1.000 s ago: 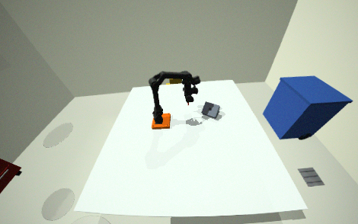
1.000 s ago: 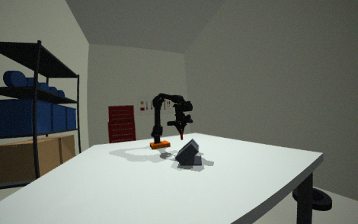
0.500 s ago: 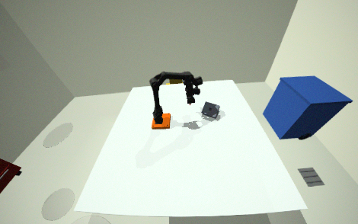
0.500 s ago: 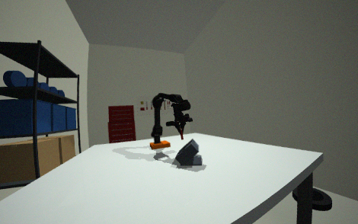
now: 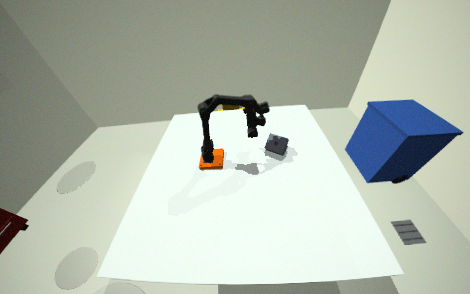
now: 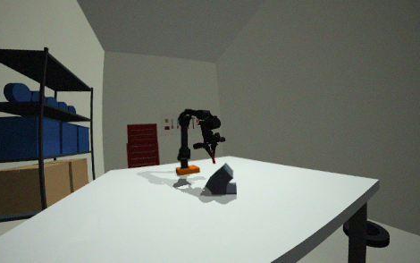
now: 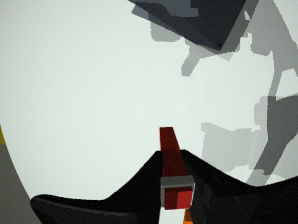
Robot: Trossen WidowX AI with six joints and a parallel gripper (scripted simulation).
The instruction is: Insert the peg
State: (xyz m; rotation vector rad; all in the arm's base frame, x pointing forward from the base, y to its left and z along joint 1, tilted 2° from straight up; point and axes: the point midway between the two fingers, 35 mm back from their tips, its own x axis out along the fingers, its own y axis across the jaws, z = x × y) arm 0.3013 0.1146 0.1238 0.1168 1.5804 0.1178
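Right now my gripper tip is 160 mm short of the grey sloped panel, 40 mm to the left of it and 70 mm above it. Also, from my gripper tip: red square-sided peg 20 mm above.
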